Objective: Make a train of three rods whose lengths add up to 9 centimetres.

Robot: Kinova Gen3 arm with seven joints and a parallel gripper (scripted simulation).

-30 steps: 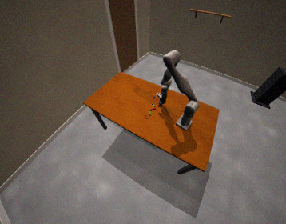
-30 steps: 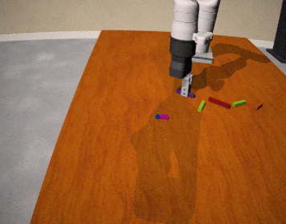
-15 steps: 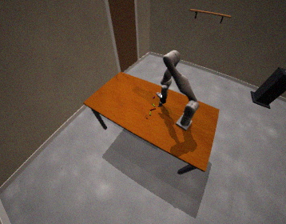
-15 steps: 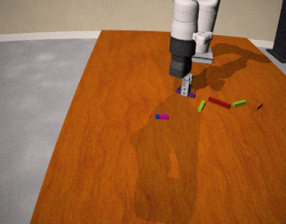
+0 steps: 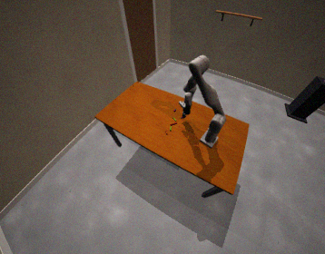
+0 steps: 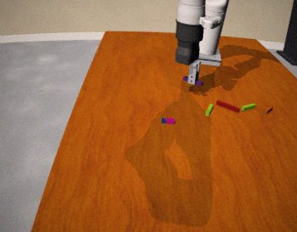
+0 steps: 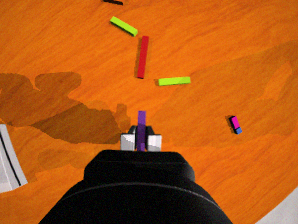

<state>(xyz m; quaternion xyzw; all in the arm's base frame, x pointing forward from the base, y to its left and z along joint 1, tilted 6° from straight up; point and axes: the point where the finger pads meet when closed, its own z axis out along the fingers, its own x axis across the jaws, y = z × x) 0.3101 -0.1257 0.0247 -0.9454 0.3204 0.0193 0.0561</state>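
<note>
The magenta rod is 13 cm ahead of my hand, 8 cm to the right of it and 6 cm below it. Also, from my hand: blue rod (13 cm ahead, 10 cm to the right, 6 cm below); red rod (7 cm ahead, 9 cm to the left, 6 cm below); purple rod (1 cm below).
</note>
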